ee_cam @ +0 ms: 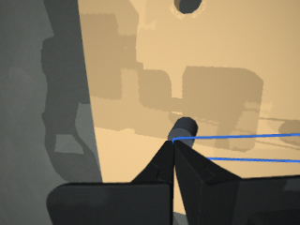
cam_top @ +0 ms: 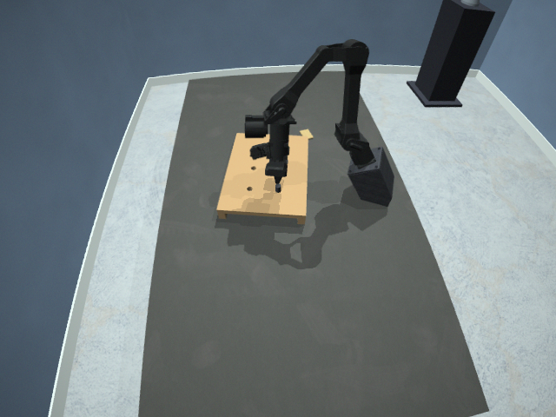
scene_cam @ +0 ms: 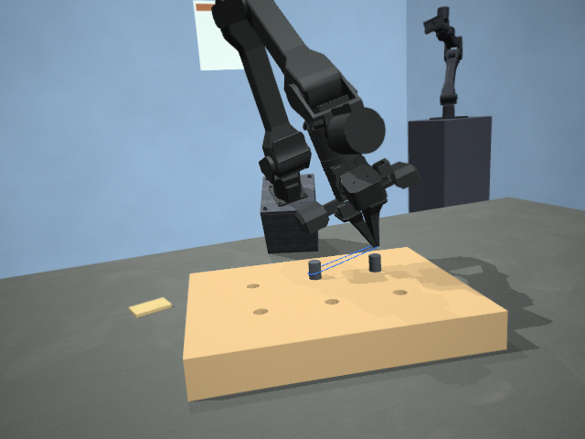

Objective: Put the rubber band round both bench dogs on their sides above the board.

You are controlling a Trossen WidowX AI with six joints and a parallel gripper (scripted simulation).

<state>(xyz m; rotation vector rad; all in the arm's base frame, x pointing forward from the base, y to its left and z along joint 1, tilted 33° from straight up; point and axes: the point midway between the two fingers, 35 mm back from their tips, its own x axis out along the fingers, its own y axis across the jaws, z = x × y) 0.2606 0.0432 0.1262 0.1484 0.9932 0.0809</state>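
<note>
Now: hand 90 mm to the left of the tan wooden board, 90 mm above it and 30 mm short of it. The rest, counted from my hand: small tan block (320 mm to the right, 160 mm behind, 120 mm below).
</note>
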